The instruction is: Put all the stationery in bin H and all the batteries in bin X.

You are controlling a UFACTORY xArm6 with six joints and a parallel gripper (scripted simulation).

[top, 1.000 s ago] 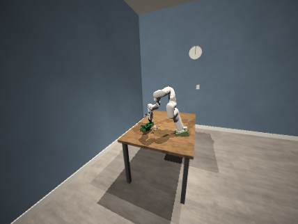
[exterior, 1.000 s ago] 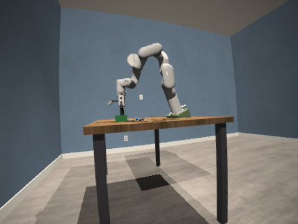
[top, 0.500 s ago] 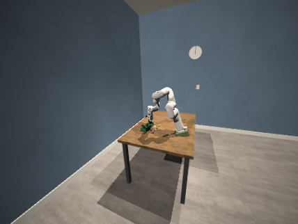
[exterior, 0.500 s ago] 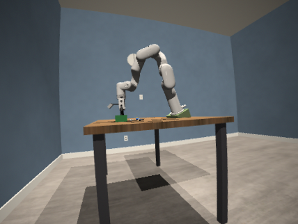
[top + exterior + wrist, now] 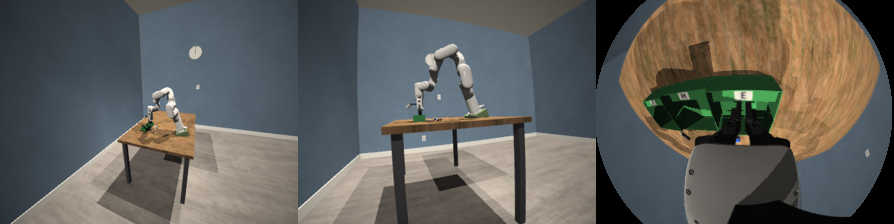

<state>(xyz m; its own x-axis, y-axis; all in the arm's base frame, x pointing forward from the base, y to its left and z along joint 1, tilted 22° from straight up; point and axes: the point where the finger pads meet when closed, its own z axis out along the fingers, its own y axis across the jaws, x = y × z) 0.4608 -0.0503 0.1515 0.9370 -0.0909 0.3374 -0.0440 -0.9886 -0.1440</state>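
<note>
Right now my hand is 1 cm short of the bin, 8 cm to the right of it and 1 cm above it. Round my hand: blue battery 13 cm behind, 3 cm to the left, 3 cm below; then pale patterned piece 8 cm behind, 3 cm below; then white ring 7 cm behind, 11 cm to the left, 3 cm below.
</note>
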